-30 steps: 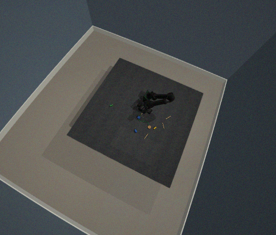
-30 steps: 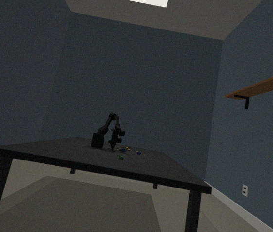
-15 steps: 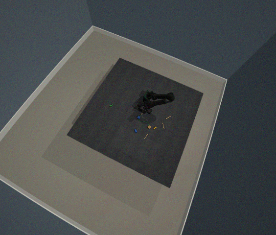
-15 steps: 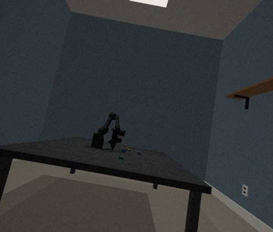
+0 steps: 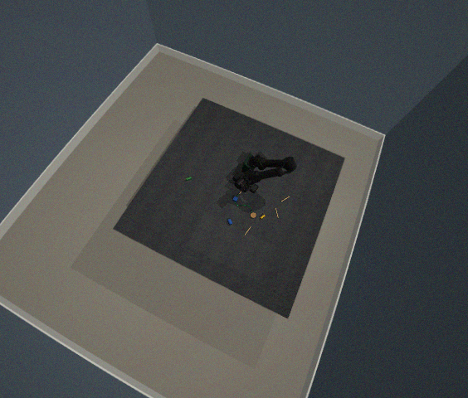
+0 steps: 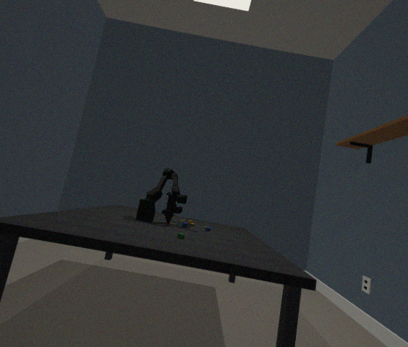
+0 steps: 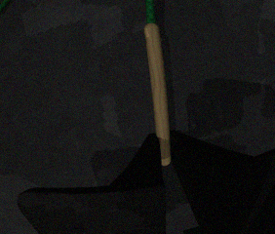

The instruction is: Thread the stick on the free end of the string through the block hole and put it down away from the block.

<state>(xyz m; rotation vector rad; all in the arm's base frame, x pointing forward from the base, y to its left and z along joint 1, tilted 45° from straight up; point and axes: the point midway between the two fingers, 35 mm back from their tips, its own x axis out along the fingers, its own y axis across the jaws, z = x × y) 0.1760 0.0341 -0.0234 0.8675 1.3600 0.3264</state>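
The thin wooden stick is 40 mm ahead of my gripper tip, 10 mm to the right of it and 10 mm above it. From my gripper tip the other things lie so: blue block 110 mm ahead, 30 mm to the right, 20 mm above; then yellow piece 190 mm to the left, 170 mm ahead, 10 mm above; then round wooden button 180 mm ahead, 130 mm to the left, 10 mm above.
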